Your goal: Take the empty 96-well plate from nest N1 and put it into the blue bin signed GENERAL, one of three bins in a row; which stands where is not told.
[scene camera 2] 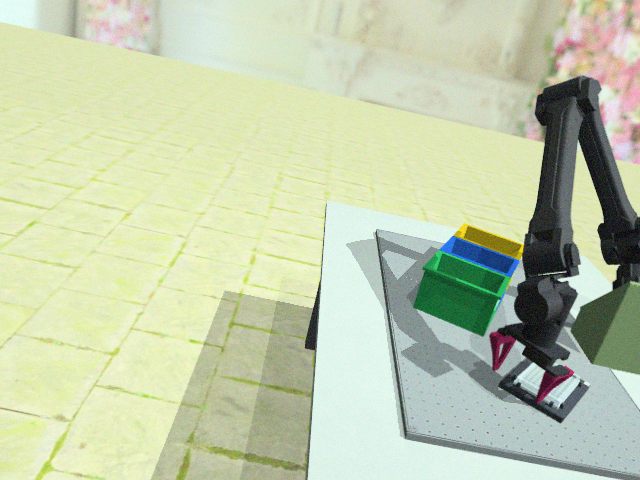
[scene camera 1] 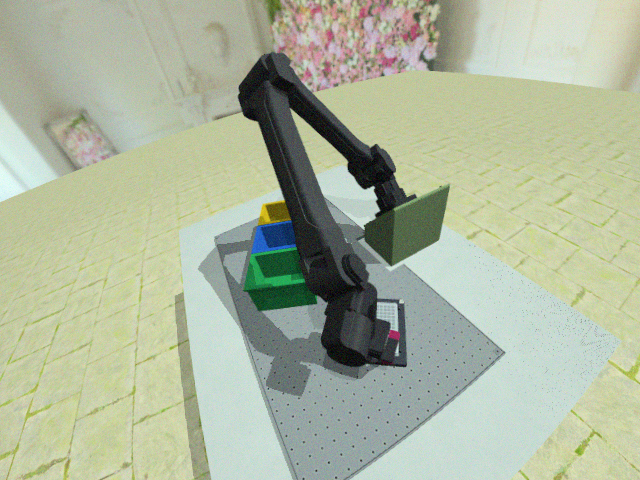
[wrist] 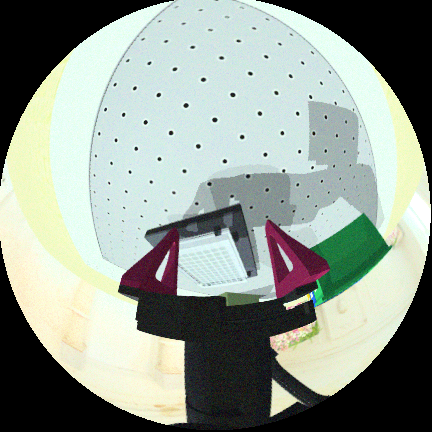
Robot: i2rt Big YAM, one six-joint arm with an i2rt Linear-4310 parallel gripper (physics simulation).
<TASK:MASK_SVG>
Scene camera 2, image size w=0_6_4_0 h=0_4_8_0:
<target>gripper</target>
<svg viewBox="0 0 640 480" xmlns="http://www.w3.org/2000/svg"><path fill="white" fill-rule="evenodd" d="M565 320L556 321L552 319L535 326L522 322L506 325L505 327L498 328L496 332L491 332L490 343L493 355L493 371L500 368L517 340L526 346L522 355L545 370L535 401L536 403L541 402L555 387L574 374L574 371L567 366L552 366L557 359L564 361L570 355L568 350L556 343Z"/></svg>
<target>white 96-well plate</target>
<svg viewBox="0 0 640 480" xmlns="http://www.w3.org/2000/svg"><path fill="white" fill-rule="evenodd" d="M580 376L574 373L573 376L555 387L542 401L547 404L553 401L553 407L558 409L560 404L577 387L580 382ZM532 363L514 380L513 384L516 385L520 382L520 388L537 397L545 370Z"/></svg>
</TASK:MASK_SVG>
